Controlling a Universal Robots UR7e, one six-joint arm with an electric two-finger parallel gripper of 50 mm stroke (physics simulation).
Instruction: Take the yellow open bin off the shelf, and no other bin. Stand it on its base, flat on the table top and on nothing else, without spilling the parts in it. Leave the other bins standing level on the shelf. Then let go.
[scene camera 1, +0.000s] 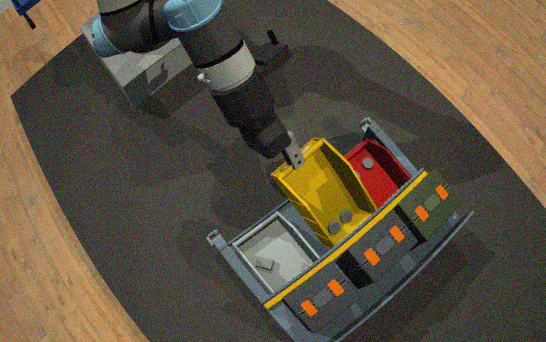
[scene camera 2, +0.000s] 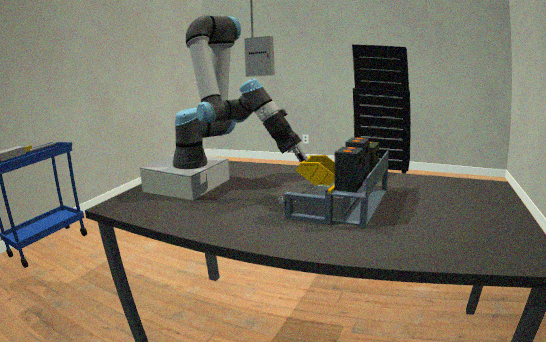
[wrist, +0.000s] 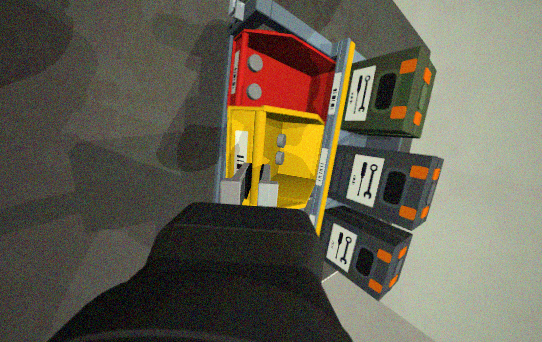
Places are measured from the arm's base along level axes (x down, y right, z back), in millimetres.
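Pixels of known places: gripper, between the fingertips: (scene camera 1: 296, 163) (scene camera 2: 304, 161) (wrist: 256, 174); arm's base, origin of its link: (scene camera 2: 189, 164).
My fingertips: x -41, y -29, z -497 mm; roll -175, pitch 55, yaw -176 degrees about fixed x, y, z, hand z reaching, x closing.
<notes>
Ahead of a thing's pixels: the offset from my fingertips to its middle. "spot": to the spot under its first point. Level surfaces: height alone.
The yellow bin @(dy -15, dx +40, dz -70 mm) (scene camera 1: 325, 187) (scene camera 2: 316, 172) (wrist: 302, 137) is tilted, its front end raised above the shelf (scene camera 1: 245, 270) (scene camera 2: 328, 207) (wrist: 285, 22) and its rear low by the yellow-edged rail. My gripper (scene camera 1: 295, 162) (scene camera 2: 302, 157) (wrist: 256, 174) is shut on its front wall, nearer one corner in the wrist view. Two round grey parts @(spot: dy -19, dx +110, dz -110 mm) (scene camera 1: 340, 222) (wrist: 280, 149) lie inside, near the rear. The red bin @(dy -120, dx +97, dz -104 mm) (scene camera 1: 382, 182) (wrist: 290, 75) with two round parts stands beside it on the shelf. The grey bin @(dy +112, dx +97, dz -104 mm) (scene camera 1: 287, 252) stands on the other side with a square part. The yellow bin's underside is hidden.
Two dark cases @(dy +119, dx -22, dz -197 mm) (scene camera 1: 320, 300) (scene camera 2: 347, 170) @(dy +7, dx -27, dz -198 mm) (wrist: 390, 160) and a green case @(dy -112, dx -9, dz -205 mm) (scene camera 1: 412, 212) (wrist: 370, 129) stand behind the bins. The table top @(dx +141 mm) (scene camera 1: 175, 200) (scene camera 2: 225, 225) extends between the shelf and the robot's base box (scene camera 2: 167, 182). A blue cart (scene camera 2: 37, 227) stands off the table.
</notes>
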